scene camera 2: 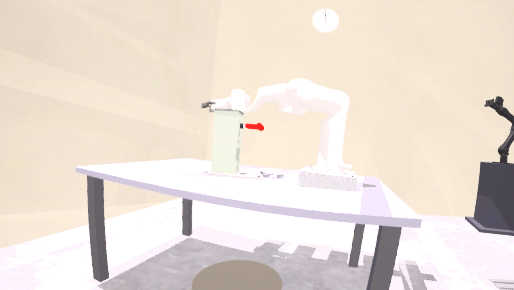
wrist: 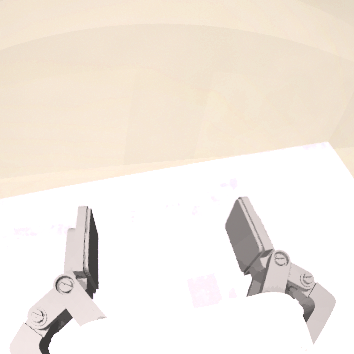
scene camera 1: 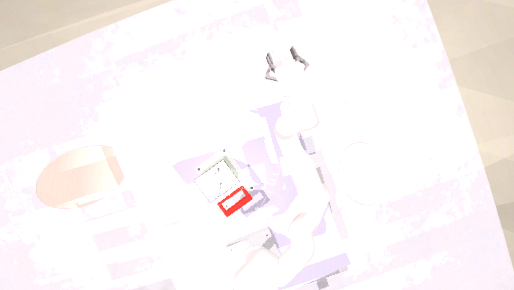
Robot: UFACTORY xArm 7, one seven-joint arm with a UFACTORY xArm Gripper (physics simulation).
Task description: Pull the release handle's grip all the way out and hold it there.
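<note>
The release handle's grip is a red rectangular loop. It stands out horizontally from the upper side of a pale green upright box. How far out it is pulled I cannot tell. My gripper is open and empty, its fingers wide apart. In scene camera 1 it is above and to the right of the box, well away from the grip. In scene camera 2 it shows at about the height of the box's top, pointing left, away from the grip. The grip does not show in the wrist view.
The box stands on the white table. The arm's base is on the table, to the right of the box in scene camera 2. The arm arches between them above the table. A dark pedestal with another arm stands at the far right.
</note>
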